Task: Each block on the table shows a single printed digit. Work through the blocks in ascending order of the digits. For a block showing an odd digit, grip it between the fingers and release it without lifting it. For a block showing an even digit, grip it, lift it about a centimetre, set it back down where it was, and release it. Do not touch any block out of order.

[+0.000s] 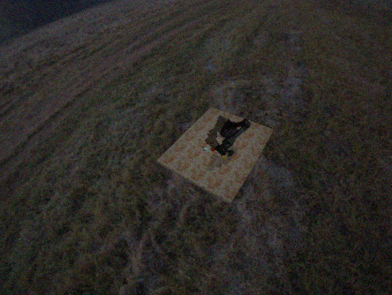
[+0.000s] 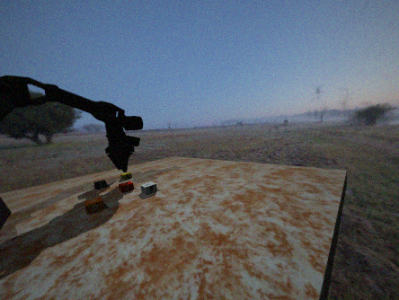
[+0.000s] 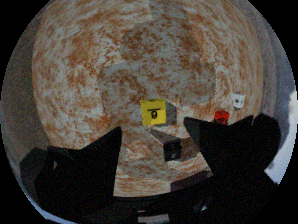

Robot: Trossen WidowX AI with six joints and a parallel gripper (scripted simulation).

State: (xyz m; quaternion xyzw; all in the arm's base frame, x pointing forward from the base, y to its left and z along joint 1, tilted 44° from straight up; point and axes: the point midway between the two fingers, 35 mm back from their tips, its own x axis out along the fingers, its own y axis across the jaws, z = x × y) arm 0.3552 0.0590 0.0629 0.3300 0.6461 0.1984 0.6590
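The yellow block is 2 cm below my gripper tip, 1 cm to the right of it and 1 cm ahead of it. From my gripper tip the other things lie so: red block (15 cm to the right, 6 cm behind, 2 cm below); white block (23 cm to the right, 3 cm behind, 2 cm below); dark block (8 cm behind, 2 cm to the right, 2 cm below).
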